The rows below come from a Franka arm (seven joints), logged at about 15 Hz.
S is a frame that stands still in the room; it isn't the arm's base.
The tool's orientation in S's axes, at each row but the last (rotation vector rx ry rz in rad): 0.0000, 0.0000, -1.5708; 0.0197, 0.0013, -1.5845; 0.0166, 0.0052, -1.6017; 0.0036, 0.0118, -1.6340; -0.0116, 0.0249, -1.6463; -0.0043, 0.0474, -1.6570; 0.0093, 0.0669, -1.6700; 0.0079, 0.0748, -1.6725
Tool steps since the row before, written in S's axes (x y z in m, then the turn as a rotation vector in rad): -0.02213, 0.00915, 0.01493, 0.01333, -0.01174, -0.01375; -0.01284, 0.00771, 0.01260, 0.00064, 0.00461, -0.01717; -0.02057, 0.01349, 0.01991, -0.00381, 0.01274, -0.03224; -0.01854, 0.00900, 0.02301, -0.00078, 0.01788, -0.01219; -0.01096, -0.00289, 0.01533, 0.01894, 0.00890, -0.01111; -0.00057, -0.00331, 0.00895, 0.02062, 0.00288, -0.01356; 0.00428, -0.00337, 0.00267, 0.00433, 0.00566, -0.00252; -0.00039, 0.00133, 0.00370, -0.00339, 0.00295, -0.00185
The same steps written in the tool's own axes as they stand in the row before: -0.00915, -0.02213, 0.01493, 0.01174, 0.01333, -0.01375; -0.00770, -0.01280, 0.01265, -0.00439, 0.00038, -0.01724; -0.01312, -0.02084, 0.01988, -0.01217, -0.00443, -0.03238; -0.00803, -0.01920, 0.02283, -0.01768, -0.00184, -0.01237; 0.00360, -0.01106, 0.01510, -0.01022, 0.01847, -0.01076; 0.00312, -0.00058, 0.00902, -0.00431, 0.02074, -0.01298; 0.00280, 0.00449, 0.00298, -0.00594, 0.00384, -0.00265; -0.00146, -0.00069, 0.00360, -0.00249, -0.00358, -0.00214
